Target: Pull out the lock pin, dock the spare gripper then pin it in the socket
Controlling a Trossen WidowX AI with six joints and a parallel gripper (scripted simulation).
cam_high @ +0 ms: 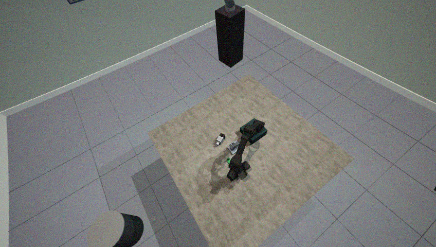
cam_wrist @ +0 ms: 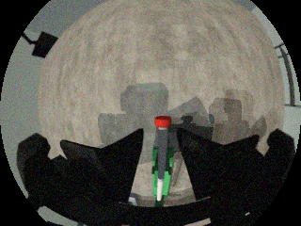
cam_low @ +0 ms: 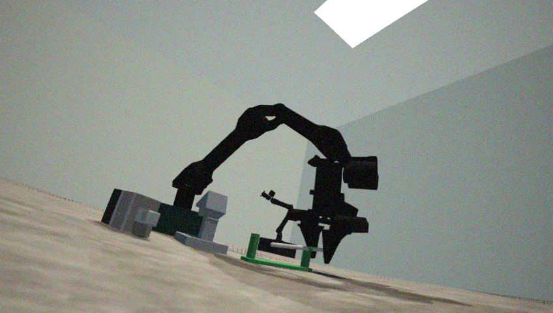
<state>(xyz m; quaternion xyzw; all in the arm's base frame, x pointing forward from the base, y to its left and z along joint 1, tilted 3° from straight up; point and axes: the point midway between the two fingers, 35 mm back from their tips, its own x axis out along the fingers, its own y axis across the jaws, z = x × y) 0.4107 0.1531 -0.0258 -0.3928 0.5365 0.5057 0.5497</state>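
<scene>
My gripper tip is now 10 mm past the rack and 100 mm to the left of it. Round my gripper tip: socket (140 mm behind, 200 mm to the right, 30 mm above); spare gripper (100 mm behind, 340 mm to the right, 10 mm above).
</scene>
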